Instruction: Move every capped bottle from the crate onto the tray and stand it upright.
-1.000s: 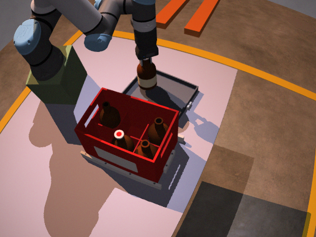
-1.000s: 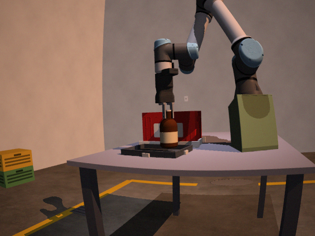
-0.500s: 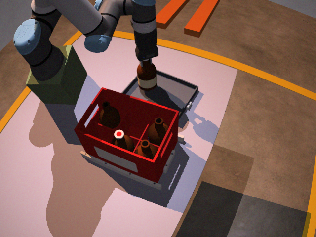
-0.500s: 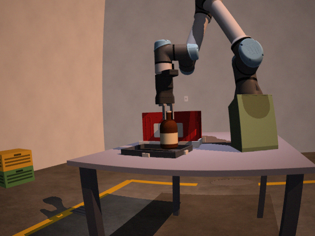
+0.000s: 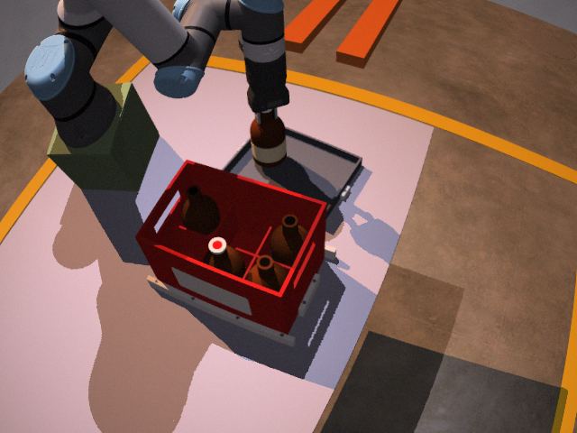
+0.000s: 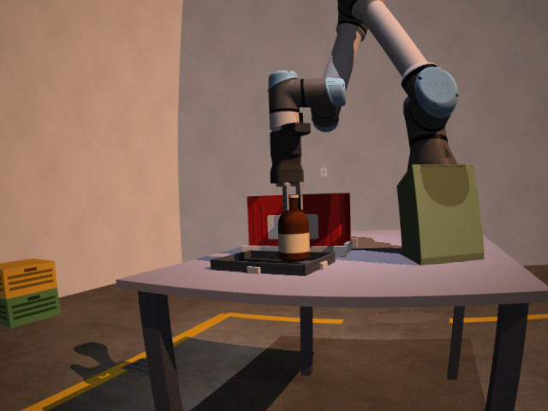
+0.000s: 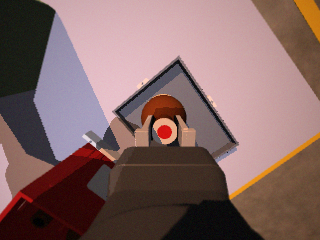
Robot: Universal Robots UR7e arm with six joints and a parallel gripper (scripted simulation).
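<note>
My gripper is now 60 mm above the capped brown bottle. Round my hand: red crate 90 mm ahead, 270 mm to the right, 70 mm below; then open bottle 10 mm behind, 240 mm to the right, 70 mm below; then dark tray 60 mm ahead, 140 mm below.
</note>
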